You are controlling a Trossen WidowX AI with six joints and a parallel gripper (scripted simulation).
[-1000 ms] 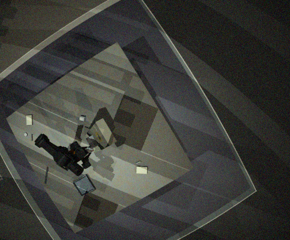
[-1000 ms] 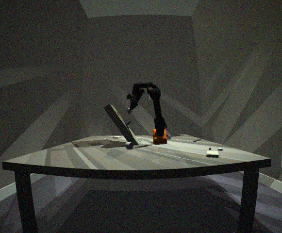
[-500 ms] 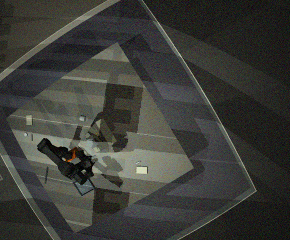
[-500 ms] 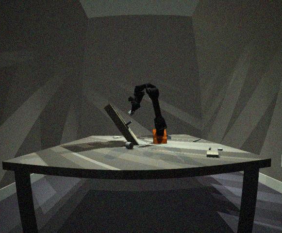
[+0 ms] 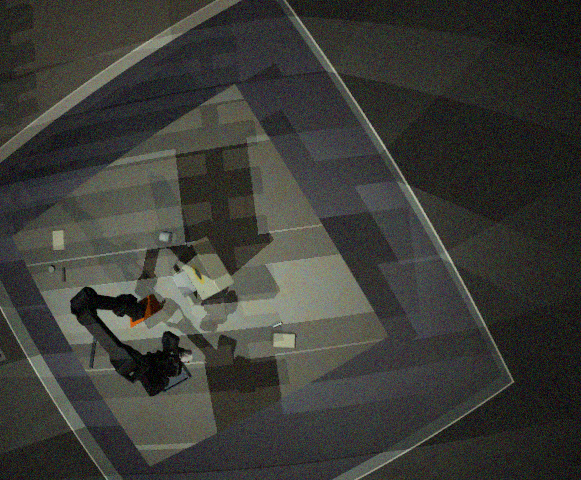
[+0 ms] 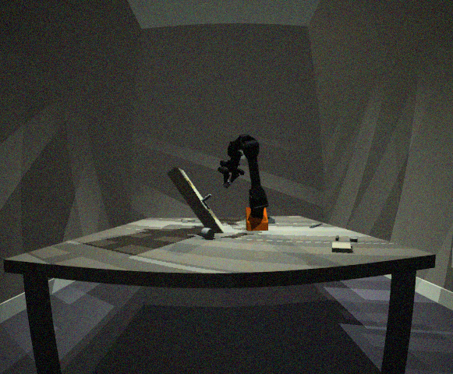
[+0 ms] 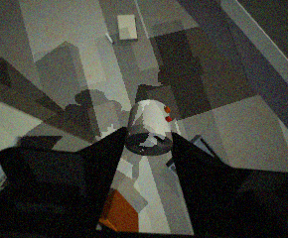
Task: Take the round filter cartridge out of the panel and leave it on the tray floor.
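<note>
My gripper tip is 220 mm past the tray, 90 mm to the left of it and 260 mm above it. Also, from my gripper tip: service panel: 150 mm ahead, 240 mm to the left, 90 mm below; then round filter cartridge: right at my gripper tip.
</note>
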